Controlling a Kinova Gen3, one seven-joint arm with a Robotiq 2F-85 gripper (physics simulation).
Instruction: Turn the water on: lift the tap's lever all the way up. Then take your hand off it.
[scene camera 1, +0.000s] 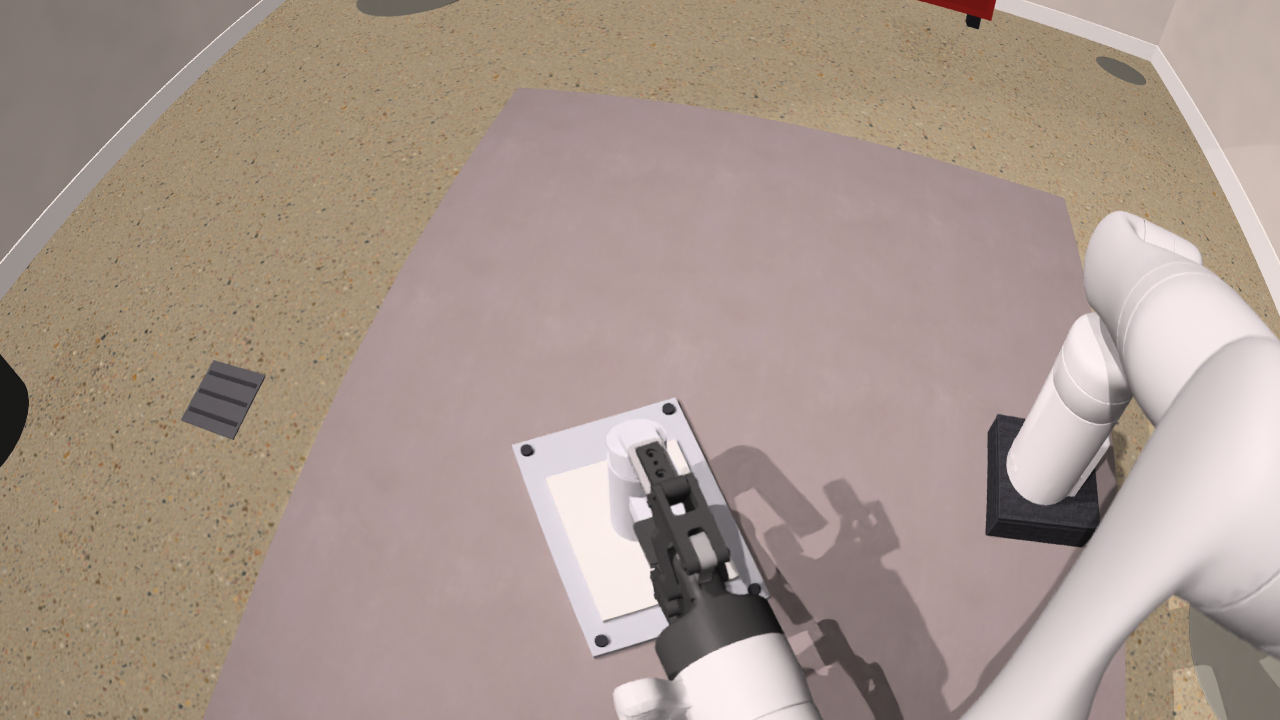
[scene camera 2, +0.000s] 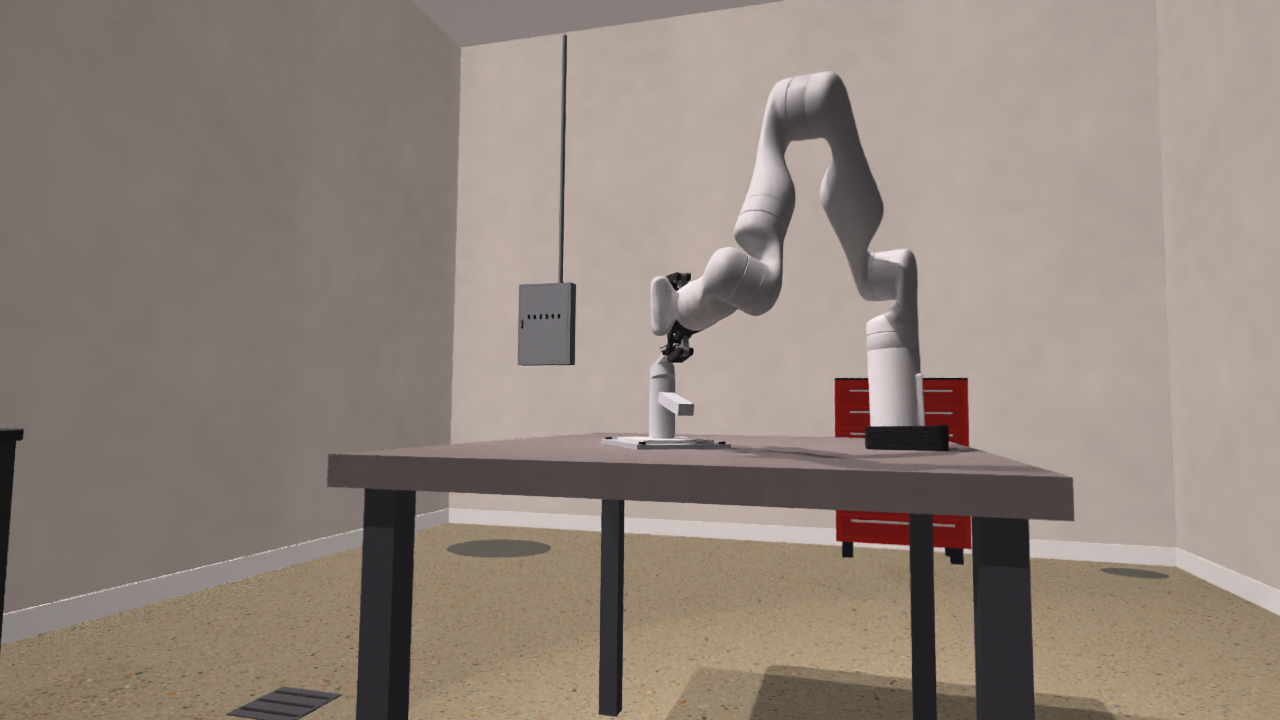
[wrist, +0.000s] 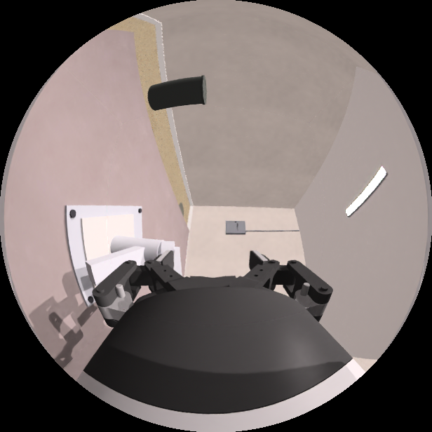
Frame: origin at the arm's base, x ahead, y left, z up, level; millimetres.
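Seen in the pictures: gripper, fingertip midpoint: (scene camera 1: 644, 485); arm's base at its link origin: (scene camera 1: 1040, 469) (scene camera 2: 896, 426).
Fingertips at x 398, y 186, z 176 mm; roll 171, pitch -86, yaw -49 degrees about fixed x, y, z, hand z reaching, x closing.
Note:
Offsets run from my fingertips to a thing's top centre. "pt": to the spot under its first point.
The tap's white column {pt dx +30, dy -55, dz -116 mm} (scene camera 1: 620, 492) (scene camera 2: 661, 402) (wrist: 135, 245) stands upright on its base plate (scene camera 1: 535, 483) (scene camera 2: 626, 442) (wrist: 73, 240). Its spout {dx -17, dy -18, dz -116 mm} (scene camera 2: 678, 404) (wrist: 111, 266) sticks out from the column's side. The lever (scene camera 1: 677, 458) (wrist: 177, 261) is at the column's top and mostly hidden behind my fingers; its visible part seems tilted up, but how far is unclear. My gripper (scene camera 1: 648, 483) (scene camera 2: 671, 315) (wrist: 211, 259) is open, with nothing between its fingers. It is level, one finger above the other, and the lower finger is right at the lever. Whether they touch cannot be told.
The tap's plate lies on the mauve table (scene camera 1: 716, 268) (scene camera 2: 537, 465). The arm's black base (scene camera 1: 1038, 523) (scene camera 2: 905, 437) stands at the table's right side. A grey wall box (scene camera 2: 546, 324) (wrist: 235, 227) and a red drawer cabinet (scene camera 2: 902, 528) are beyond the table.

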